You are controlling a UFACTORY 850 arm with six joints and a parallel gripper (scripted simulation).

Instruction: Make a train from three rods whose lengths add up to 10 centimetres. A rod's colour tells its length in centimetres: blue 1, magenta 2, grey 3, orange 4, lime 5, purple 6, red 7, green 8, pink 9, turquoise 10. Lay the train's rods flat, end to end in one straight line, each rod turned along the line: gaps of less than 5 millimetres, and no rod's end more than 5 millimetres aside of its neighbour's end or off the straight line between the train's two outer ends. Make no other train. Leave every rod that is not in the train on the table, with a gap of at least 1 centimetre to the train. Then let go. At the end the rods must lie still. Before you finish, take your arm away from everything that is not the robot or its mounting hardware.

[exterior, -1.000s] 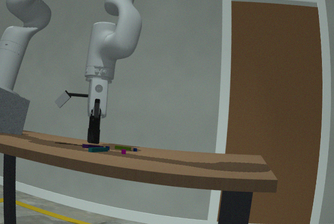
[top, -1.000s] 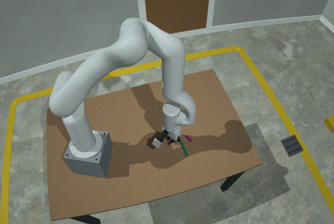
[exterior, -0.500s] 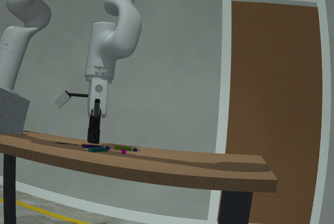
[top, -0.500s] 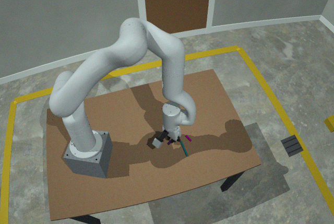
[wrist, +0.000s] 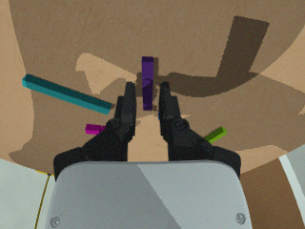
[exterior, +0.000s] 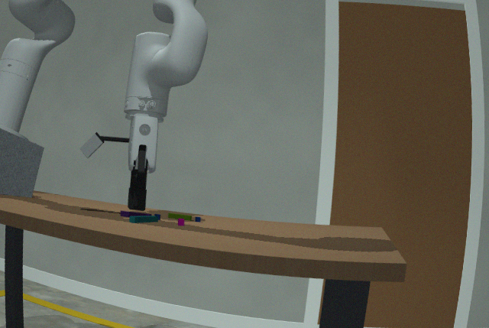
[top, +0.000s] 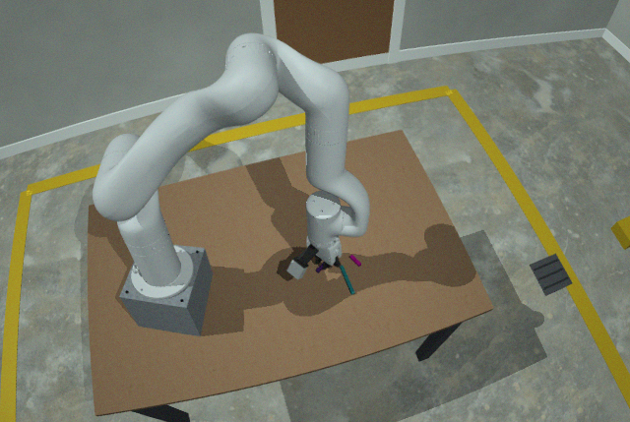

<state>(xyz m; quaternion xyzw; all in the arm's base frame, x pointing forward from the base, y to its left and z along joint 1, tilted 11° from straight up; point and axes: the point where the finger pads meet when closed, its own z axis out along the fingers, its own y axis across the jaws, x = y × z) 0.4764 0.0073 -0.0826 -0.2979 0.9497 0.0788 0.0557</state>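
Right now my hand is 3 cm above the purple rod. From my hand the other things lie so: lime rod: 2 cm ahead, 14 cm to the left, 3 cm below; then turquoise rod: 6 cm ahead, 7 cm to the right, 3 cm below.
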